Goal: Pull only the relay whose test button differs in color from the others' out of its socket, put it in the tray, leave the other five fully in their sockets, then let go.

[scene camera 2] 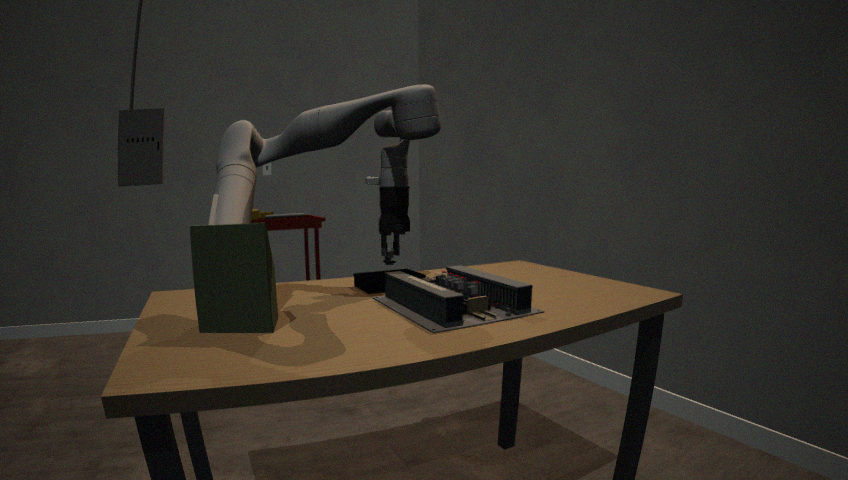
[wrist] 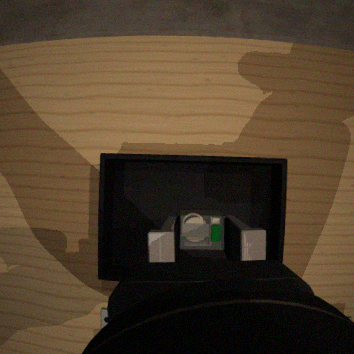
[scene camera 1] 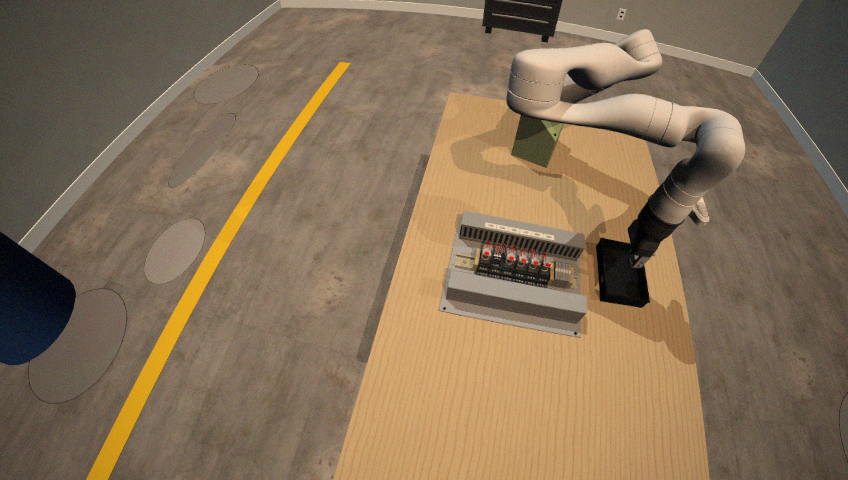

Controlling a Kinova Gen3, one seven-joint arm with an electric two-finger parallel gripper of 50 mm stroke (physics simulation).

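Frame: origin at the arm's base, x ahead, y left, z up, level; metres.
Seen in the pictures: gripper, fingertip midpoint: (scene camera 2: 390, 255) (wrist: 200, 231) (scene camera 1: 635, 259); arm's base at its link origin: (scene camera 2: 227, 243).
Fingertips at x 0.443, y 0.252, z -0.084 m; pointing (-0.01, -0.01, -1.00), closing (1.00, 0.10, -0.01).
Pixels of each thing's middle, then the offset from my fingertips to it. Level surfaces: height alone.
- grey relay at the middle of its body: (wrist: 198, 226) (scene camera 1: 635, 260) (scene camera 2: 389, 256) 0.001 m back, 0.003 m left, 0.003 m down
- black tray at the middle of its body: (wrist: 190, 218) (scene camera 1: 621, 272) (scene camera 2: 389, 280) 0.006 m back, 0.001 m right, 0.068 m down
- grey panel at the middle of its body: (scene camera 2: 453, 303) (scene camera 1: 516, 271) 0.047 m ahead, 0.263 m right, 0.080 m down
- wooden table at its surface level: 0.085 m down
My gripper (scene camera 1: 637, 259) (scene camera 2: 389, 252) (wrist: 200, 231) is shut on a grey relay (scene camera 2: 389, 260) (wrist: 195, 233) whose test button shows green in the wrist view. The relay appears upright and is held over the black tray (scene camera 1: 622, 302) (scene camera 2: 367, 283) (wrist: 195, 158); in scene camera 2 there is a gap between it and the tray rim. In scene camera 1, several relays with red buttons (scene camera 1: 523, 261) stand in the socket row, and the second socket from the left (scene camera 1: 498, 260) has no red button. The underside of the held relay is hidden in the wrist view.
The grey panel (scene camera 1: 505, 320) (scene camera 2: 437, 326) with two raised ducts (scene camera 1: 514, 295) (scene camera 2: 423, 297) stands beside the tray on the wooden table (scene camera 1: 505, 404) (scene camera 2: 595, 291). Red wires rise behind the relays. A green block (scene camera 1: 533, 145) (scene camera 2: 233, 279) stands at the arm's base.
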